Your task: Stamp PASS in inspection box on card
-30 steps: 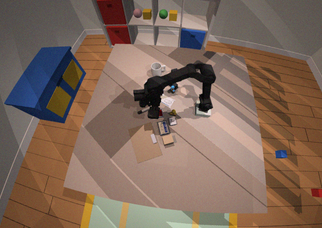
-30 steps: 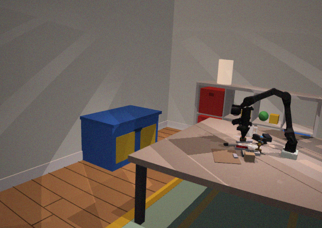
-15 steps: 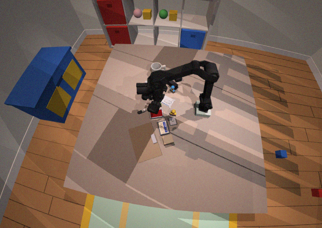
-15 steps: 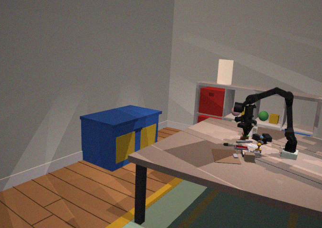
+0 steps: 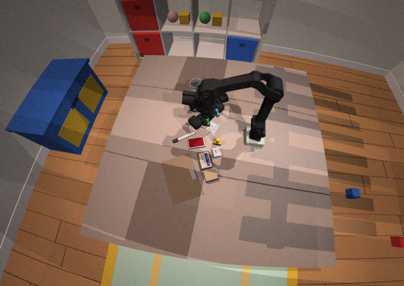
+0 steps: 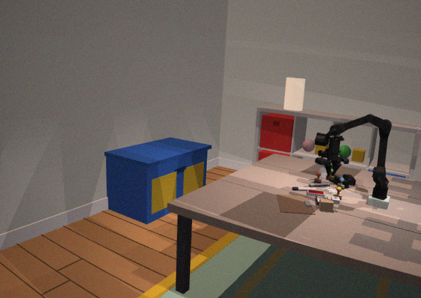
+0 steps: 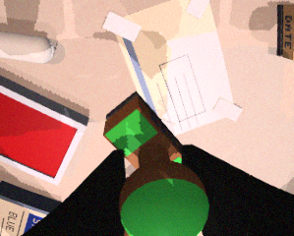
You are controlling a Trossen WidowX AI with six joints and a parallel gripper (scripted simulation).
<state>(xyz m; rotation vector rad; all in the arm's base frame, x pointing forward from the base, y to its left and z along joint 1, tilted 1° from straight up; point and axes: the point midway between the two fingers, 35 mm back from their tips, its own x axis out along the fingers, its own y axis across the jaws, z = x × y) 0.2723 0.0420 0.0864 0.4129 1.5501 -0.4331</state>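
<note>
My gripper tip is 100 mm above the white card and 30 mm to the left of it. From my gripper tip the other things lie so: yellow-knobbed stamp (80 mm behind, 70 mm below, 60 mm to the left); then green-knobbed stamp (right at my gripper tip); then red ink pad (90 mm to the left, 90 mm below, 30 mm ahead).
</note>
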